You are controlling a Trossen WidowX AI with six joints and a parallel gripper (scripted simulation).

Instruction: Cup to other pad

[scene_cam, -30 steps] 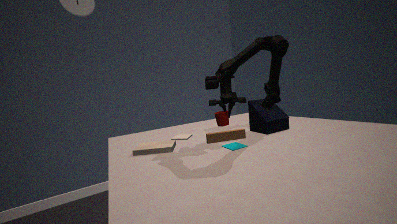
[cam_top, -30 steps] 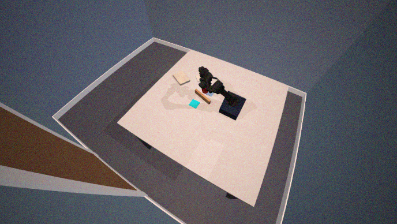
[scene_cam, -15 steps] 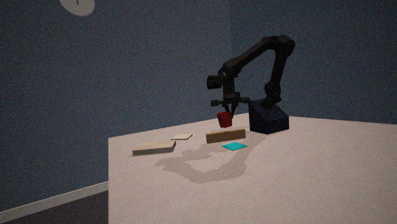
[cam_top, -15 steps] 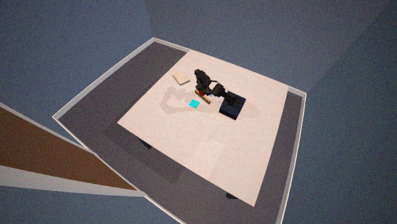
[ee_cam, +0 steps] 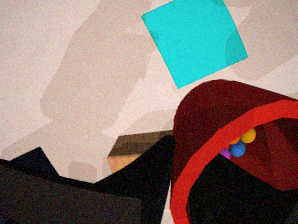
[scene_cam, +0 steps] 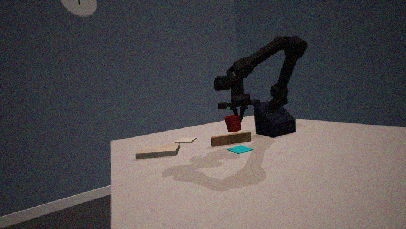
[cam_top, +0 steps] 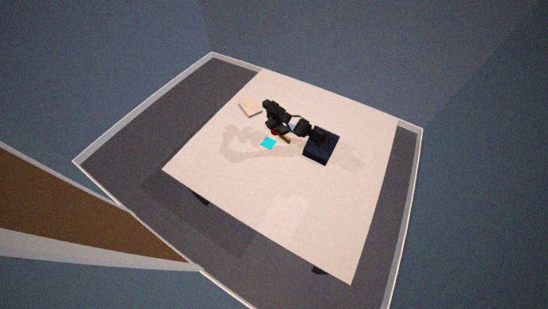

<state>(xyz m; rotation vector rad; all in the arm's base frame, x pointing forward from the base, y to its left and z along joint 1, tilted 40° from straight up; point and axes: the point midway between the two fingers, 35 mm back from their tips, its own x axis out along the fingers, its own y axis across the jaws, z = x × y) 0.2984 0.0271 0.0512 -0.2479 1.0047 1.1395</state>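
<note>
Now: the brown block 10 cm below my gripper tip, 6 cm to the right of it and 1 cm ahead of it. From my gripper tip the other things lie so: red cup (3 cm ahead, 2 cm to the right).
</note>
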